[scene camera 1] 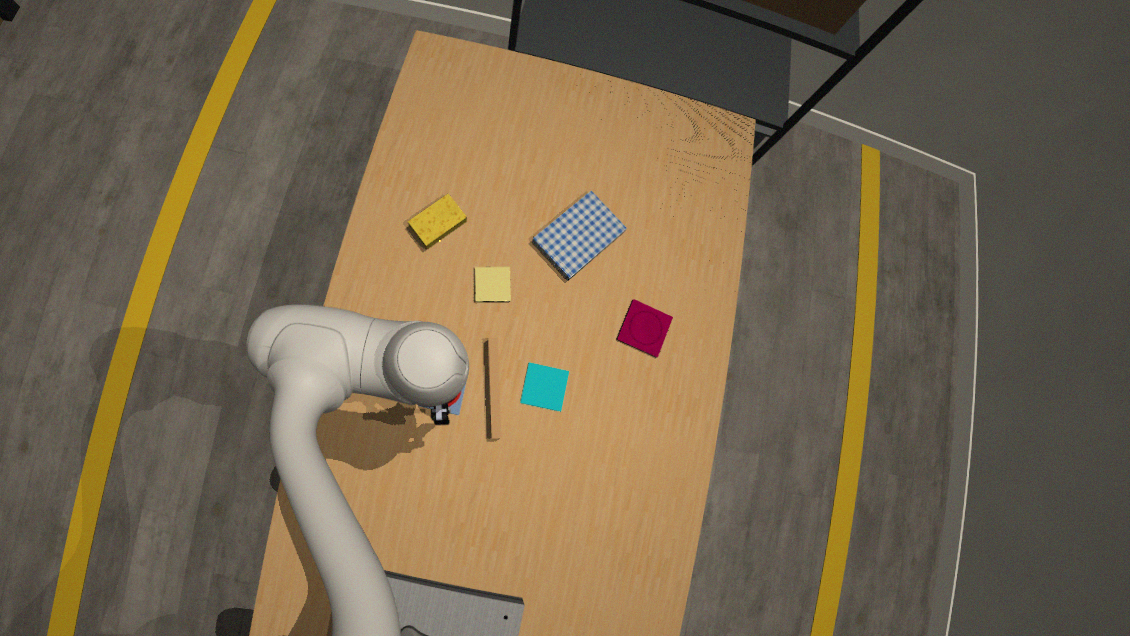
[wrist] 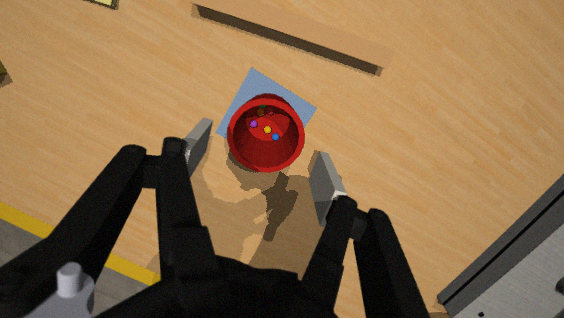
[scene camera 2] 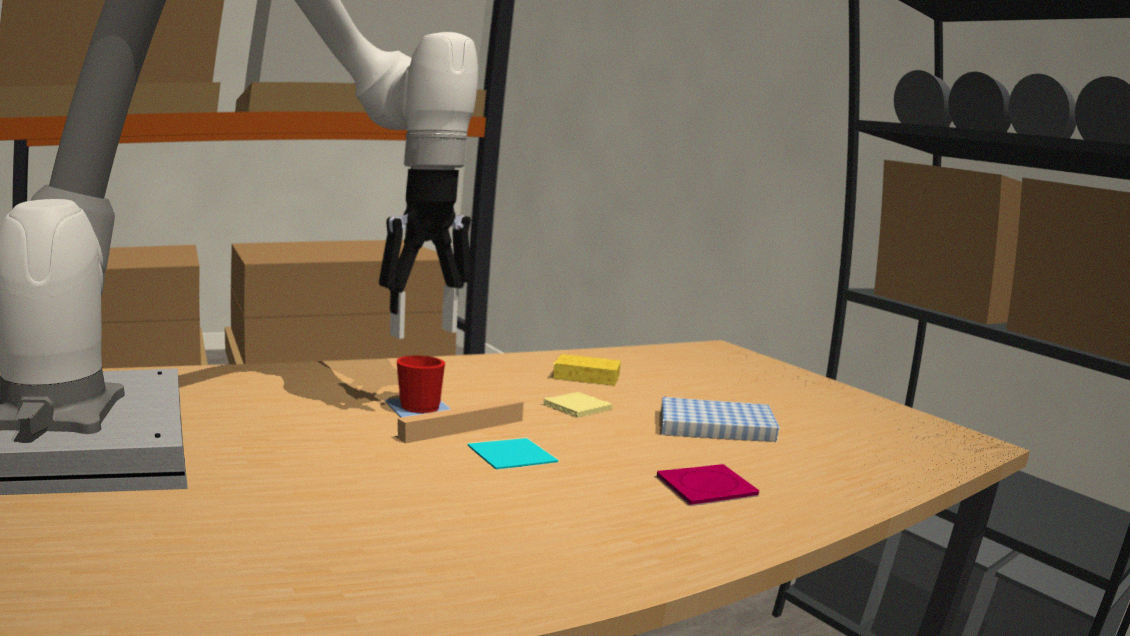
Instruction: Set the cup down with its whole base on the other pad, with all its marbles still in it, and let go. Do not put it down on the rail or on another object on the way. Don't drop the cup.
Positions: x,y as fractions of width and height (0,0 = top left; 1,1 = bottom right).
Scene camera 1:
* cyan pad: 0.48,0.61
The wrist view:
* my gripper: 0.47,0.48
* red cup: 0.45,0.46
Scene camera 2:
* my gripper: 0.37,0.52
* red cup: 0.37,0.61
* cyan pad: 0.45,0.71
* wooden rail: 0.38,0.67
